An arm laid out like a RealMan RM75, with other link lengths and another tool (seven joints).
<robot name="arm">
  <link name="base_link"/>
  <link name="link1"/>
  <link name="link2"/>
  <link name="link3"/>
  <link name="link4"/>
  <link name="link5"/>
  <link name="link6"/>
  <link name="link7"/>
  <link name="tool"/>
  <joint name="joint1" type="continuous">
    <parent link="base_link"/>
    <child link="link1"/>
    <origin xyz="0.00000 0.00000 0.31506"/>
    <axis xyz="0 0 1"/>
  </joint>
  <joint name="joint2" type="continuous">
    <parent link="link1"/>
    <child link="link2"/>
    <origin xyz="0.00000 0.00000 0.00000" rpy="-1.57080 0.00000 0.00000"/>
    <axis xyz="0 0 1"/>
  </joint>
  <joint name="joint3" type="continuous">
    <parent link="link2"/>
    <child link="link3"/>
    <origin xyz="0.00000 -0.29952 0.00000" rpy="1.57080 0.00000 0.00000"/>
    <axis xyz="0 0 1"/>
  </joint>
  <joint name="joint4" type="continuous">
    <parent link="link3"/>
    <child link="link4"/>
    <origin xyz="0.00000 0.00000 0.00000" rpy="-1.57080 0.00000 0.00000"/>
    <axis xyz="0 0 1"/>
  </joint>
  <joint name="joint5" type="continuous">
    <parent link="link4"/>
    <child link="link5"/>
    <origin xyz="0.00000 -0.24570 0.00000" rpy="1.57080 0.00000 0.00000"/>
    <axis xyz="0 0 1"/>
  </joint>
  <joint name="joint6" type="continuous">
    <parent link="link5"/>
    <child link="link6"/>
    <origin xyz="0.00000 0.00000 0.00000" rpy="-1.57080 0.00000 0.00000"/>
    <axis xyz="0 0 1"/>
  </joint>
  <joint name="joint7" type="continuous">
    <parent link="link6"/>
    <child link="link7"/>
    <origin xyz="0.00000 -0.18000 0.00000" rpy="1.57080 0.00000 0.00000"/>
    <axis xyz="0 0 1"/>
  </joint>
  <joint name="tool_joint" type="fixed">
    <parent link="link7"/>
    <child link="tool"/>
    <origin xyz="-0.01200 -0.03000 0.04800" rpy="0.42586 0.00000 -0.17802"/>
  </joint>
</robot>
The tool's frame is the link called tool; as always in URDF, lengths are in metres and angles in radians. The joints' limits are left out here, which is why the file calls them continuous.
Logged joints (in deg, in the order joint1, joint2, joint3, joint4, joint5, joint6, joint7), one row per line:
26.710, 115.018, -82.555, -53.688, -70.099, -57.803, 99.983
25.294, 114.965, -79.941, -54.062, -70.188, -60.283, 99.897
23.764, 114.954, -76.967, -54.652, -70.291, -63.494, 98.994
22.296, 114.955, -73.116, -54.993, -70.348, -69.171, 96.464
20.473, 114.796, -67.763, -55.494, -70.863, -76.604, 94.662
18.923, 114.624, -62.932, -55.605, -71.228, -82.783, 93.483
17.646, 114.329, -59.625, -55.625, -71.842, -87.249, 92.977
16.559, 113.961, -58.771, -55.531, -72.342, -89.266, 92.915
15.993, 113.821, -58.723, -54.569, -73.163, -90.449, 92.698
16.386, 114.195, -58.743, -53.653, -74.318, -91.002, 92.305
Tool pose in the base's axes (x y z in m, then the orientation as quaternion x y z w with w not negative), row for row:
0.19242, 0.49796, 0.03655, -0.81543, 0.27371, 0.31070, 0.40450
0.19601, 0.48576, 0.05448, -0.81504, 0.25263, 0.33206, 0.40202
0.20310, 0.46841, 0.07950, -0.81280, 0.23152, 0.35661, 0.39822
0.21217, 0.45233, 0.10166, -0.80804, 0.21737, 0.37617, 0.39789
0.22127, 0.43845, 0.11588, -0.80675, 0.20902, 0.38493, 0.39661
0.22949, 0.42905, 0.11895, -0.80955, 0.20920, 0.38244, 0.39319
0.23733, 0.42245, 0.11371, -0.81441, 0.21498, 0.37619, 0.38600
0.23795, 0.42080, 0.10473, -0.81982, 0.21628, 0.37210, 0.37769
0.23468, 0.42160, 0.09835, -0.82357, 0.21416, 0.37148, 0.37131
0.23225, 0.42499, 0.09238, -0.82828, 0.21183, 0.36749, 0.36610
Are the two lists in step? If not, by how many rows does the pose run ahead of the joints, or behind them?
The pose runs 2 rows ahead of the joints: the pose in row i belongs to the joints in row i + 2.
